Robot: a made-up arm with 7 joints. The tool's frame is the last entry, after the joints.
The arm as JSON. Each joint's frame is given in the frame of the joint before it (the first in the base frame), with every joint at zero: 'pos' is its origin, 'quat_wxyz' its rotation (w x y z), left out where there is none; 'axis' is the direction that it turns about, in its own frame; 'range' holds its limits. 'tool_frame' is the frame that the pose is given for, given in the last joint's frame.
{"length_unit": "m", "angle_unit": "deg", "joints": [
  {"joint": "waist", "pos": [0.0, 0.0, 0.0], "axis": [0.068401, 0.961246, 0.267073], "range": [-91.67, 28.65]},
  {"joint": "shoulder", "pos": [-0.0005, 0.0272, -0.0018], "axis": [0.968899, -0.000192, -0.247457], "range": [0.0, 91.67]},
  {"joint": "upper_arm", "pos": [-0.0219, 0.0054, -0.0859], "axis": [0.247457, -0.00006, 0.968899], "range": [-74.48, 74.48]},
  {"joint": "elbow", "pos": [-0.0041, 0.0, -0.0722], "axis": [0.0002, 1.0, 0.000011], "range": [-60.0, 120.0]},
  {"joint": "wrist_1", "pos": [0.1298, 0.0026, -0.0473], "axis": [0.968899, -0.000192, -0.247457], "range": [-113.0, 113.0]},
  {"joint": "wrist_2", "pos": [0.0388, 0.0, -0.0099], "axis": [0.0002, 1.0, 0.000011], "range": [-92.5, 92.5]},
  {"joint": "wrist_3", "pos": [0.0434, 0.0, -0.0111], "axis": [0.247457, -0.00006, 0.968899], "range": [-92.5, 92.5]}
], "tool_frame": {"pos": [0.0, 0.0, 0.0], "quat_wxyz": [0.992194, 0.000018, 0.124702, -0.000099]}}
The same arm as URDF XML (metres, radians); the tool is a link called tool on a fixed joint. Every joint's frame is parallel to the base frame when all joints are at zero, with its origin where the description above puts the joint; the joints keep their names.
<robot name="arm">
<joint name="waist" type="revolute"><parent link="base"/><child link="link1"/><origin xyz="0 0 0"/><axis xyz="0.068403 0.961235 0.26711"/><limit lower="-1.5999" upper="0.5"/></joint>
<joint name="shoulder" type="revolute"><parent link="link1"/><child link="link2"/><origin xyz="-0.0005 0.0272 -0.0018"/><axis xyz="0.968889 -0.0002 -0.247497"/><limit lower="0" upper="1.5999"/></joint>
<joint name="upper_arm" type="revolute"><parent link="link2"/><child link="link3"/><origin xyz="-0.0219 0.0054 -0.0859"/><axis xyz="0.247497 -0.0001 0.968889"/><limit lower="-1.2999" upper="1.2999"/></joint>
<joint name="elbow" type="revolute"><parent link="link3"/><child link="link4"/><origin xyz="-0.0041 0 -0.0722"/><axis xyz="0.0002 1 0"/><limit lower="-1.0472" upper="2.0944"/></joint>
<joint name="wrist_1" type="revolute"><parent link="link4"/><child link="link5"/><origin xyz="0.1298 0.0026 -0.0473"/><axis xyz="0.968889 -0.0002 -0.247497"/><limit lower="-1.9722" upper="1.9722"/></joint>
<joint name="wrist_2" type="revolute"><parent link="link5"/><child link="link6"/><origin xyz="0.0388 0 -0.0099"/><axis xyz="0.0002 1 0"/><limit lower="-1.6144" upper="1.6144"/></joint>
<joint name="wrist_3" type="revolute"><parent link="link6"/><child link="link7"/><origin xyz="0.0434 0 -0.0111"/><axis xyz="0.247497 -0.0001 0.968889"/><limit lower="-1.6144" upper="1.6144"/></joint>
<joint name="tool_fixed" type="fixed"><parent link="link7"/><child link="tool"/><origin xyz="0 0 0" rpy="0 0.2501 -0.0002"/></joint>
<link name="base"/>
<link name="link1"/>
<link name="link2"/>
<link name="link3"/>
<link name="link4"/>
<link name="link5"/>
<link name="link6"/>
<link name="link7"/>
<link name="tool"/>
</robot>

